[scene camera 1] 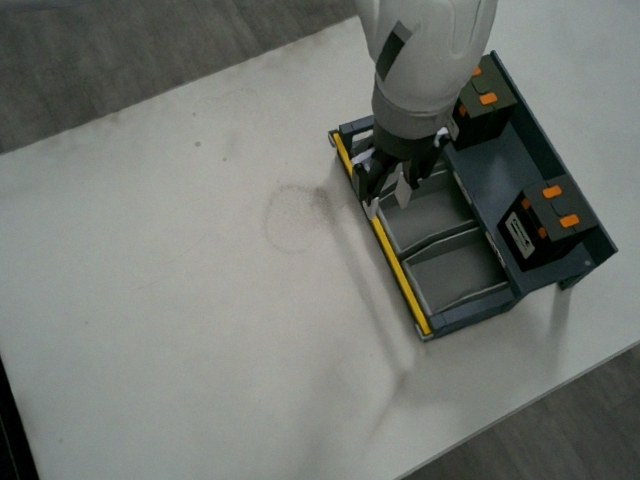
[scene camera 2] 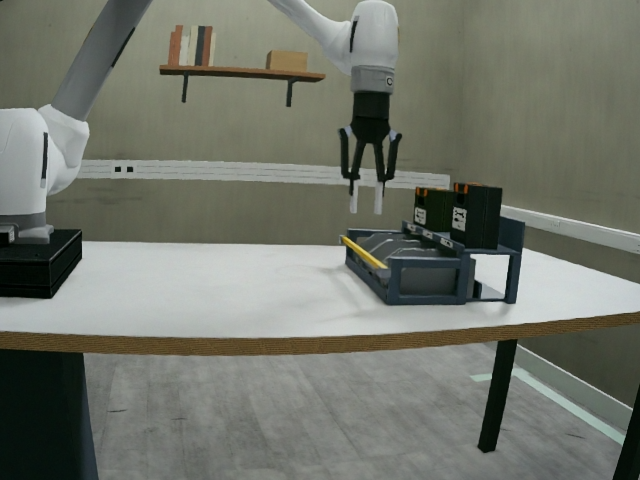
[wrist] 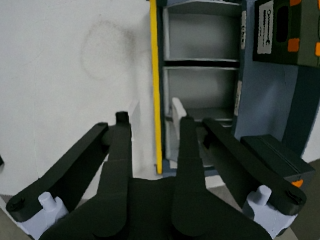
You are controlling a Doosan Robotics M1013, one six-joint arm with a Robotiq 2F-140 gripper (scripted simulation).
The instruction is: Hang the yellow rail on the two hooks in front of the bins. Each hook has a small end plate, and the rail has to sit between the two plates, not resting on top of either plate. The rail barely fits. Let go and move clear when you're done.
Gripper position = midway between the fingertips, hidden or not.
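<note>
The gripper (scene camera 1: 384, 206) is visible, also in scene camera 2 (scene camera 2: 365, 213) and the wrist view (wrist: 156, 108). A yellow rail (scene camera 1: 377, 226) is likewise visible.
</note>
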